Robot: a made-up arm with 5 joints.
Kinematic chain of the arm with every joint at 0, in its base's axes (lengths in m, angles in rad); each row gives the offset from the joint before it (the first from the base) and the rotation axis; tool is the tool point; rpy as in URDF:
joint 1: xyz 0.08 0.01 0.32 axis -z
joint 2: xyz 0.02 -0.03 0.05 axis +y
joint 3: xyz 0.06 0 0.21 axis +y
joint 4: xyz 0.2 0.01 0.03 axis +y
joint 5: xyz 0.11 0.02 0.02 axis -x
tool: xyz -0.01 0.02 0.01 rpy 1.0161 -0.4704 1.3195
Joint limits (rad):
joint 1: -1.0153..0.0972
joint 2: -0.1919..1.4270
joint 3: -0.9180..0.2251
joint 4: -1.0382..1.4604
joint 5: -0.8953..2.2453
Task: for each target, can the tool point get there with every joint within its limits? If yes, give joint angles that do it. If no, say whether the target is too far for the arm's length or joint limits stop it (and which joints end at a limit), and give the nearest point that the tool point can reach.
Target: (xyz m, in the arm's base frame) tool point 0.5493 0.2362 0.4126
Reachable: yes | joints -0.4336 1.0797 -0.7015 -0.8251 1.6631
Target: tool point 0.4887 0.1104 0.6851
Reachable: yes | joints -0.1877 0.3845 -0.8141 0.2930 0.5125
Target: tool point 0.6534 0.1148 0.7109
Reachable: no: too far | nearest point 0.5426 0.0945 0.6427 | short by 0.132 m
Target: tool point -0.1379 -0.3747 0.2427
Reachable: no: joint limits stop it (at a limit: joint 1, joint 2, joint 3, joint 4, joint 5) | nearest point 0.2289 -0.0092 0.1379 | short by 0.528 m
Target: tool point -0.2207 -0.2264 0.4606
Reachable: no: joint limits stop it (at a limit: joint 1, joint 2, joint 3, joint 4) | nearest point 0.0815 0.0224 0.8411 | short by 0.546 m
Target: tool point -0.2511 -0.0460 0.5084
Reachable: no: joint limits stop it (at a limit: joint 1, joint 2, joint 3, joint 4) | nearest point 0.0771 0.0280 0.8426 | short by 0.474 m
